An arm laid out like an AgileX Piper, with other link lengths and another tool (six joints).
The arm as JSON. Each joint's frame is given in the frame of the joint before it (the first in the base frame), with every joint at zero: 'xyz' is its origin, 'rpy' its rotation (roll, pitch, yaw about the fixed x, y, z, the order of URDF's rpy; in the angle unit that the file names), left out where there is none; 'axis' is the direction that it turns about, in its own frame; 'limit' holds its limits. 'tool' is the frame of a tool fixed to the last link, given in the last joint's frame.
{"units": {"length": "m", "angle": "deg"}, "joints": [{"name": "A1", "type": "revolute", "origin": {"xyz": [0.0, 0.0, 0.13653]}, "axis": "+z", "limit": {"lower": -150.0, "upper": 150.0}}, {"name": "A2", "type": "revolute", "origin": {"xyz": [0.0, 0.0, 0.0], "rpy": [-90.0, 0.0, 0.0]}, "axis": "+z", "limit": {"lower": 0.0, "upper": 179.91}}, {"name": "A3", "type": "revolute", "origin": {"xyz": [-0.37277, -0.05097, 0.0]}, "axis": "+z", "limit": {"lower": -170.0, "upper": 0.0}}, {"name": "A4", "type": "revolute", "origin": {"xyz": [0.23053, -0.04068, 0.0], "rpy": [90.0, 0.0, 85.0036]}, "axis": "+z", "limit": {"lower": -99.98, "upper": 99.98}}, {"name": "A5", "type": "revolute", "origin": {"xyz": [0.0, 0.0, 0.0], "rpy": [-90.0, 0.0, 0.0]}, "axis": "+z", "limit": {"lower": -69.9, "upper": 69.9}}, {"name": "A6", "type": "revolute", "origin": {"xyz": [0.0, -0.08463, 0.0], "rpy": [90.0, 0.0, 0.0]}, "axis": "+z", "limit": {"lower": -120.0, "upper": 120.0}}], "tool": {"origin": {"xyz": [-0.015, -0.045, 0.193], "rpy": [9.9, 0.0, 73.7]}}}
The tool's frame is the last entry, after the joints.
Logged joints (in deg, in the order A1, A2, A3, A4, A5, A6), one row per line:
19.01, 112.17, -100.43, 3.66, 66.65, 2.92
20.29, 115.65, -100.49, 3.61, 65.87, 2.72
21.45, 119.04, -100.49, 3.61, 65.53, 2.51
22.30, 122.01, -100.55, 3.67, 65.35, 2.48
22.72, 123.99, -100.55, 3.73, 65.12, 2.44
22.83, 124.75, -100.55, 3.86, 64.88, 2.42
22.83, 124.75, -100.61, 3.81, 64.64, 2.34
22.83, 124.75, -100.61, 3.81, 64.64, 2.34
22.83, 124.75, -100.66, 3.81, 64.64, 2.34
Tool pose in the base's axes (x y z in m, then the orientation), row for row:
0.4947, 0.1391, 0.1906, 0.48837, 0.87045, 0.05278, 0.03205
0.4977, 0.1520, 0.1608, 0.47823, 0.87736, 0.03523, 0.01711
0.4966, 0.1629, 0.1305, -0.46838, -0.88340, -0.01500, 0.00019
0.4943, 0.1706, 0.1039, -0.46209, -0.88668, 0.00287, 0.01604
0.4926, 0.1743, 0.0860, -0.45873, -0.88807, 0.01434, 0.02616
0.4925, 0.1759, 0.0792, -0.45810, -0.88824, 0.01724, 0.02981
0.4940, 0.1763, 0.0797, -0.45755, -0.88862, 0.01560, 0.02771
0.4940, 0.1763, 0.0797, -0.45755, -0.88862, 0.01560, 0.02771
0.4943, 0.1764, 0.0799, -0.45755, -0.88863, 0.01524, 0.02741
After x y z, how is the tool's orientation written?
As a quaternion, x y z w.
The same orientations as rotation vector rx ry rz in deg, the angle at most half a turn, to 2 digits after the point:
86.16, 153.56, 9.31
85.16, 156.23, 6.27
-84.30, -158.99, -2.70
-82.34, -157.99, 0.51
-81.22, -157.24, 2.54
-80.93, -156.92, 3.05
-80.94, -157.19, 2.76
-80.94, -157.19, 2.76
-80.95, -157.22, 2.70

